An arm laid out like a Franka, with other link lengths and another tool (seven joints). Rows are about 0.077 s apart.
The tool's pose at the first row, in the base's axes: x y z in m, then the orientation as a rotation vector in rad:
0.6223, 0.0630, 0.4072, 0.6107, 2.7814, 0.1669
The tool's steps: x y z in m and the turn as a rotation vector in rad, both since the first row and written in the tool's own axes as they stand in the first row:
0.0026, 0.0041, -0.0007, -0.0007, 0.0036, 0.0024
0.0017, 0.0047, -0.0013, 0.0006, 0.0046, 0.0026
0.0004, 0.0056, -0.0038, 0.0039, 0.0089, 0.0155
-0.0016, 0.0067, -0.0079, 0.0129, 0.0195, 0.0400
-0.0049, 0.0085, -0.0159, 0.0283, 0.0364, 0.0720
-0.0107, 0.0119, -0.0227, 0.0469, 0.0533, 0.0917
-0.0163, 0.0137, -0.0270, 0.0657, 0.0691, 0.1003
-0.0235, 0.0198, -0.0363, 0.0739, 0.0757, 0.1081
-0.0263, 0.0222, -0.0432, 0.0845, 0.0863, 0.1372
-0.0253, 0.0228, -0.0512, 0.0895, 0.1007, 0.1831
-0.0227, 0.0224, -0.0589, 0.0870, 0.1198, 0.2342
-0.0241, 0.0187, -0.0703, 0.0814, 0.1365, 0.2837
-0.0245, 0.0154, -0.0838, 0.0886, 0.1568, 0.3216
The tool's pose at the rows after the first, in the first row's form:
0.6214, 0.0678, 0.4079, 0.6142, 2.7841, 0.1696
0.6223, 0.0679, 0.4088, 0.6149, 2.7853, 0.1682
0.6230, 0.0680, 0.4117, 0.6341, 2.7868, 0.1679
0.6239, 0.0680, 0.4163, 0.6717, 2.7924, 0.1643
0.6251, 0.0678, 0.4250, 0.7223, 2.8027, 0.1554
0.6294, 0.0680, 0.4336, 0.7567, 2.8170, 0.1394
0.6337, 0.0671, 0.4394, 0.7755, 2.8336, 0.1200
0.6395, 0.0690, 0.4511, 0.7895, 2.8391, 0.1123
0.6408, 0.0697, 0.4588, 0.8350, 2.8414, 0.1069
0.6377, 0.0702, 0.4663, 0.9038, 2.8391, 0.1144
0.6330, 0.0706, 0.4729, 0.9791, 2.8360, 0.1354
0.6293, 0.0661, 0.4834, 1.0512, 2.8287, 0.1598
0.6243, 0.0622, 0.4958, 1.1112, 2.8313, 0.1645

